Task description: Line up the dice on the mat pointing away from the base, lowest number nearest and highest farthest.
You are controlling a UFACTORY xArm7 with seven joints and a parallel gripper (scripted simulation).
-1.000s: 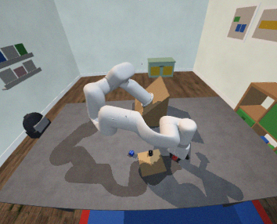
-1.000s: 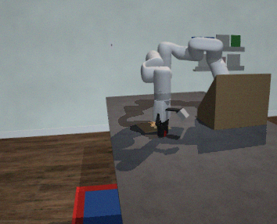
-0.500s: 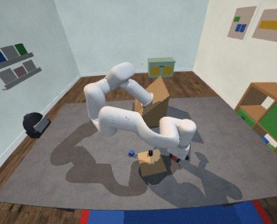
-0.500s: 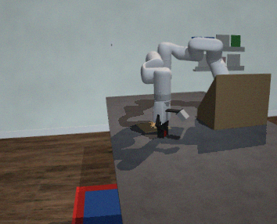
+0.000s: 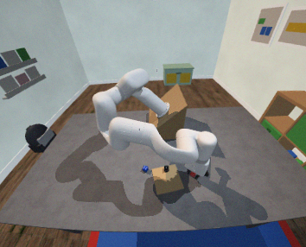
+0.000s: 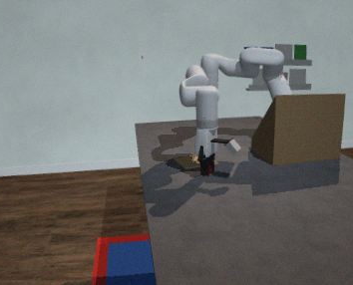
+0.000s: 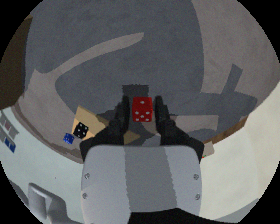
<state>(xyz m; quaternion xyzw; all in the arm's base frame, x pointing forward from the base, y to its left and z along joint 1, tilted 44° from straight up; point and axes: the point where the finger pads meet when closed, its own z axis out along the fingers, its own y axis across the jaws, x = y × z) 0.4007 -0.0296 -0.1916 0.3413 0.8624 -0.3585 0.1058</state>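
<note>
The red die is 10 mm below my hand. Round my hand: tan mat 140 mm to the right, 20 mm below, 10 mm ahead; then black die 140 mm to the right, 40 mm behind; then blue die 260 mm to the right, 60 mm behind, 10 mm below.
</note>
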